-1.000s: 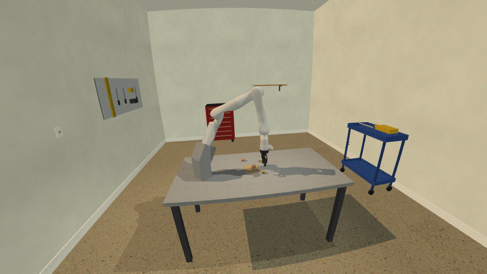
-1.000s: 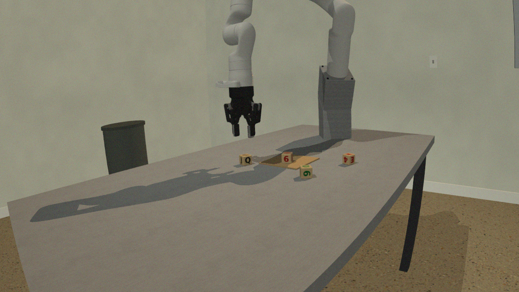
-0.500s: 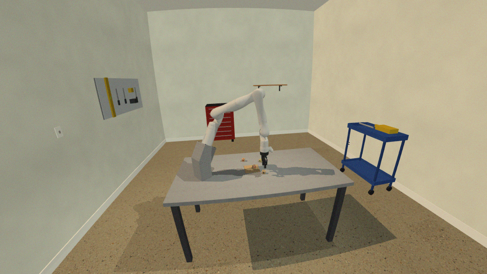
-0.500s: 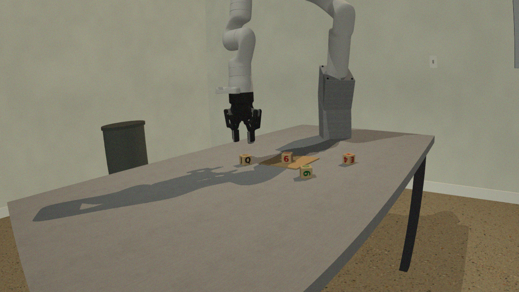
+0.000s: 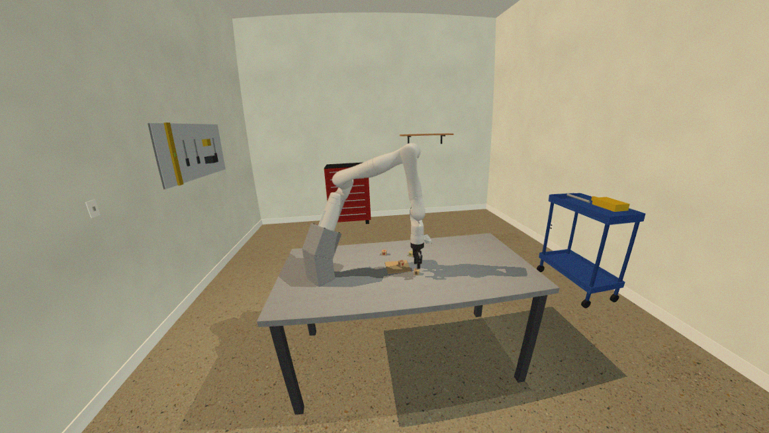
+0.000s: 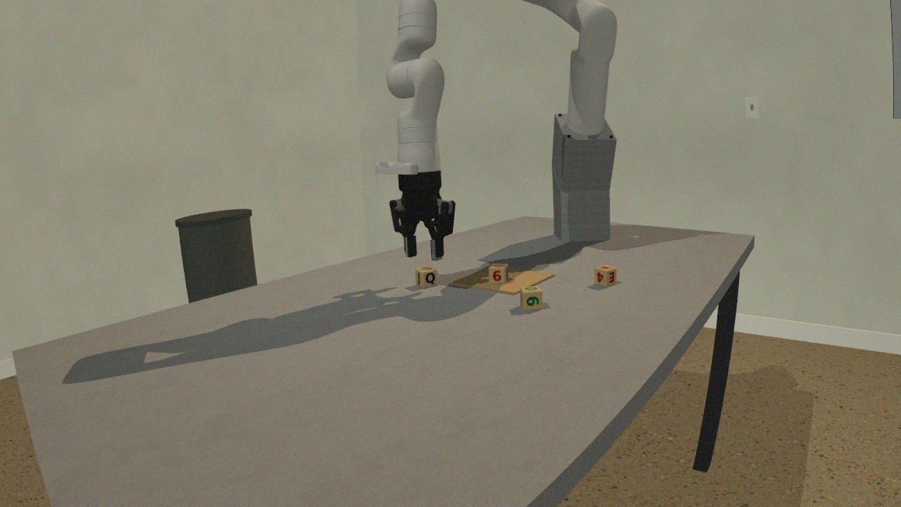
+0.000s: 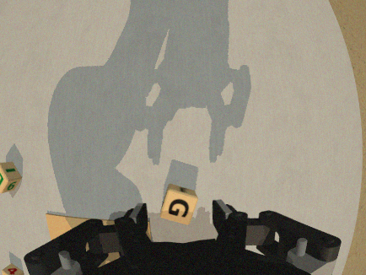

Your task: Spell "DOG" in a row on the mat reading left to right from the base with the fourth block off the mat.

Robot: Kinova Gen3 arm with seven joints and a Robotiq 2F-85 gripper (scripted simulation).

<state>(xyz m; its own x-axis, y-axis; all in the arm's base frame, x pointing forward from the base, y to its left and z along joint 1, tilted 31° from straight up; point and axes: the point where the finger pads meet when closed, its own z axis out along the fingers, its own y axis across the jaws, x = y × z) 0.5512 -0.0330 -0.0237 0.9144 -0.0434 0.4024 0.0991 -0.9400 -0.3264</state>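
Now: hand 5 cm above the G block. From my hand the other things lie so: O block 10 cm to the left, 8 cm behind, 5 cm below; tan mat 11 cm behind, 9 cm to the left, 6 cm below; D block 23 cm to the left, 5 cm below, 1 cm behind.
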